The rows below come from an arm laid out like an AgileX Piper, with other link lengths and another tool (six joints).
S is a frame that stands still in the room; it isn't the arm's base.
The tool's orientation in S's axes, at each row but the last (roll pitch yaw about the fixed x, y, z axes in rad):
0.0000 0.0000 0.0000
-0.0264 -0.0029 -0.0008
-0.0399 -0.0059 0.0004
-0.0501 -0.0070 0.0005
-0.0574 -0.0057 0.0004
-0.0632 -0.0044 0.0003
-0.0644 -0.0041 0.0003
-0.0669 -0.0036 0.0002
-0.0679 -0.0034 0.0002
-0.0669 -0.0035 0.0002
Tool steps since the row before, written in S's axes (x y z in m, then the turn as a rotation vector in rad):
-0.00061 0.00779 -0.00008 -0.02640 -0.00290 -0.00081
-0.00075 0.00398 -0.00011 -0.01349 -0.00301 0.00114
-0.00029 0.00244 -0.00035 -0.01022 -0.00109 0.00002
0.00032 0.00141 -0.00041 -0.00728 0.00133 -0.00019
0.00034 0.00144 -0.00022 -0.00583 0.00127 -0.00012
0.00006 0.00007 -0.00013 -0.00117 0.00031 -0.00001
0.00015 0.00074 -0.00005 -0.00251 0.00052 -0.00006
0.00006 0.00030 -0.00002 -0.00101 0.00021 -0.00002
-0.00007 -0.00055 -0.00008 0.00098 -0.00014 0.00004
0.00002 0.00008 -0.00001 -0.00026 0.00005 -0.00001
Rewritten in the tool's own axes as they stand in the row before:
-0.00061 0.00779 -0.00008 -0.02640 -0.00290 -0.00081
-0.00075 0.00398 0.00000 -0.01348 -0.00305 0.00110
-0.00029 0.00245 -0.00025 -0.01022 -0.00109 0.00004
0.00032 0.00143 -0.00034 -0.00728 0.00134 -0.00007
0.00034 0.00145 -0.00014 -0.00583 0.00128 -0.00001
0.00006 0.00008 -0.00013 -0.00117 0.00031 0.00001
0.00015 0.00074 0.00000 -0.00251 0.00052 -0.00002
0.00006 0.00030 0.00000 -0.00101 0.00021 0.00000
-0.00007 -0.00054 -0.00012 0.00098 -0.00014 0.00003
0.00002 0.00008 0.00000 -0.00026 0.00005 -0.00001

